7 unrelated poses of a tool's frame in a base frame.
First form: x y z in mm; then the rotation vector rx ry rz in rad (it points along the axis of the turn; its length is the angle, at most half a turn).
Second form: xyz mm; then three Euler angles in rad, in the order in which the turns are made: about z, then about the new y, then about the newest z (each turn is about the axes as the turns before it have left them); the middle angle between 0 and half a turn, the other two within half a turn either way. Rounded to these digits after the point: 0 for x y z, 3 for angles.
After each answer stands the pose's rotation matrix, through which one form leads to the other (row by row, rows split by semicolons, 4 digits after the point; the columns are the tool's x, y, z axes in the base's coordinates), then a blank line. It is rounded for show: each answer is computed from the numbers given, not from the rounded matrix.
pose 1, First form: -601, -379, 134, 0.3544, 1.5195, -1.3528
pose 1, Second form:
-601, -379, 134, -1.061, 1.412, -0.603
-0.4310 0.7629 0.4820; -0.3905 0.3239 -0.8618; -0.8135 -0.5596 0.1583

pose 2, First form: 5, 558, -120, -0.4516, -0.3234, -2.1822
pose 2, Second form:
5, 558, -120, 1.079, 0.449, 2.977
-0.5640 0.7999 0.2051; -0.7060 -0.5959 0.3826; 0.4283 0.0710 0.9008

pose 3, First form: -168, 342, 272, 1.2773, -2.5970, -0.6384
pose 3, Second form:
-168, 342, 272, 2.420, 2.673, 1.506
-0.6157 -0.7112 -0.3393; -0.7875 0.5394 0.2983; -0.0291 0.4508 -0.8921

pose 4, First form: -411, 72, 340, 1.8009, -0.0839, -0.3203
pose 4, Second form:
-411, 72, 340, -1.841, 1.791, 1.394
0.9589 0.1124 -0.2606; -0.2257 -0.2547 -0.9403; -0.1720 0.9605 -0.2189

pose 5, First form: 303, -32, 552, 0.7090, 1.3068, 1.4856
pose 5, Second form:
303, -32, 552, 0.393, 1.322, 1.387
-0.3350 -0.2936 0.8953; 0.9255 0.0760 0.3711; -0.1770 0.9529 0.2462

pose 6, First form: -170, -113, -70, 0.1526, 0.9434, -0.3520
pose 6, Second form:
-170, -113, -70, -0.351, 0.950, -0.030
0.5354 0.3602 0.7640; -0.2283 0.9325 -0.2797; -0.8132 -0.0246 0.5815

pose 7, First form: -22, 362, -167, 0.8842, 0.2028, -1.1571
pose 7, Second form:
-22, 362, -167, -1.964, 0.853, 0.727
0.4257 0.8576 -0.2886; -0.7084 0.1174 -0.6960; -0.5630 0.5007 0.6575

